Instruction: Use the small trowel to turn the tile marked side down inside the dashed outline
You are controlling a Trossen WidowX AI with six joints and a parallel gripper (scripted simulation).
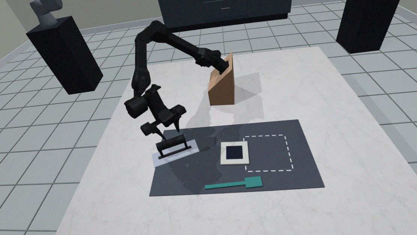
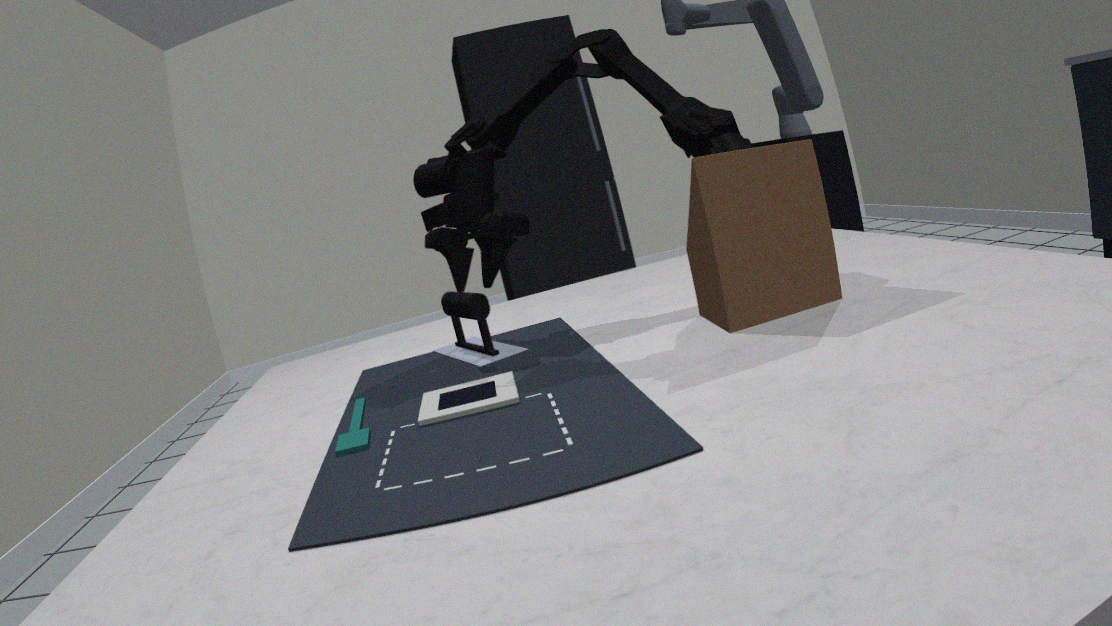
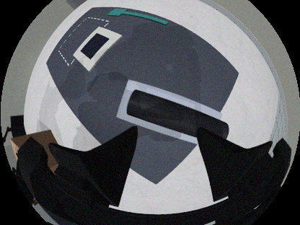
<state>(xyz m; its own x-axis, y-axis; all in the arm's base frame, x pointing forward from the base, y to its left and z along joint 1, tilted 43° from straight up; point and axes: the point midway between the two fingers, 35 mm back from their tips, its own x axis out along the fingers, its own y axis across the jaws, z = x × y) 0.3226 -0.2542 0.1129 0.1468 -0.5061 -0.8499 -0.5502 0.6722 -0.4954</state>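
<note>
Now: gripper tip 1 cm short of the trowel, 1 cm to the right of it and 5 cm above it. Round my gripper tip: dark mat (6 cm ahead, 23 cm to the left, 11 cm below); then tile (6 cm ahead, 25 cm to the left, 9 cm below); then teal flat tool (20 cm ahead, 25 cm to the left, 9 cm below).
</note>
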